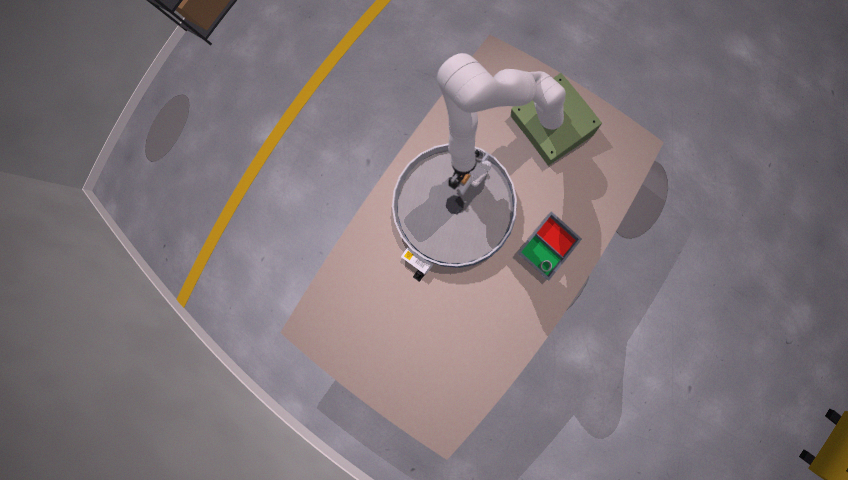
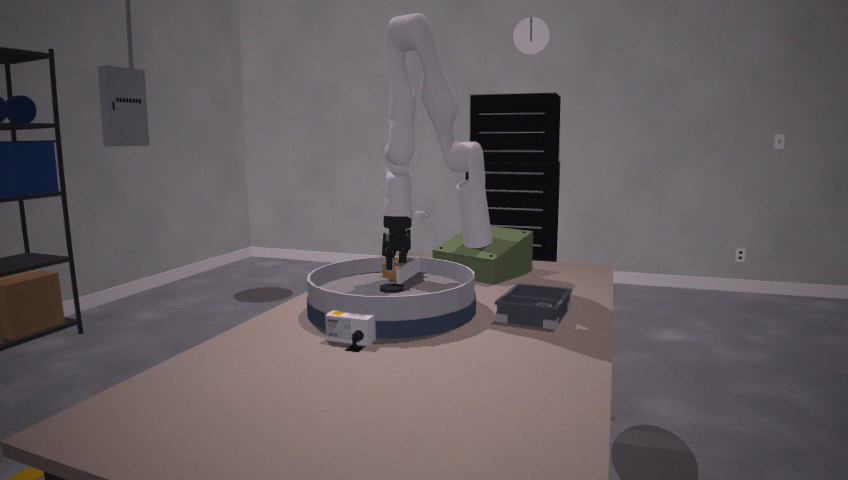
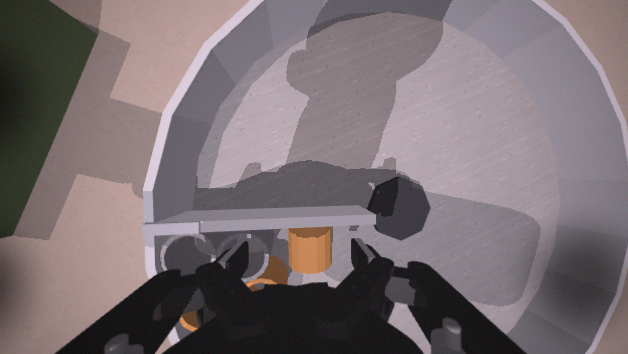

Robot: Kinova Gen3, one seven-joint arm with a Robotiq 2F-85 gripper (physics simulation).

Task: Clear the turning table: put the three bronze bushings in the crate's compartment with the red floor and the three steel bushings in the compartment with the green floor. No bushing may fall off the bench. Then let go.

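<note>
My gripper is open over the turning table. A bronze bushing lies on its side between the open fingers, by the grey divider. A second bronze bushing is partly hidden behind the gripper body; a bit of another bronze one shows at the lower left. Two steel bushings are near the left finger. The crate has a red floor and a green floor; a steel bushing is on the green.
A black hub stands at the turning table's centre, at the divider's inner end. A raised wall rings the table. A white box is at its outer side. The green arm base stands behind.
</note>
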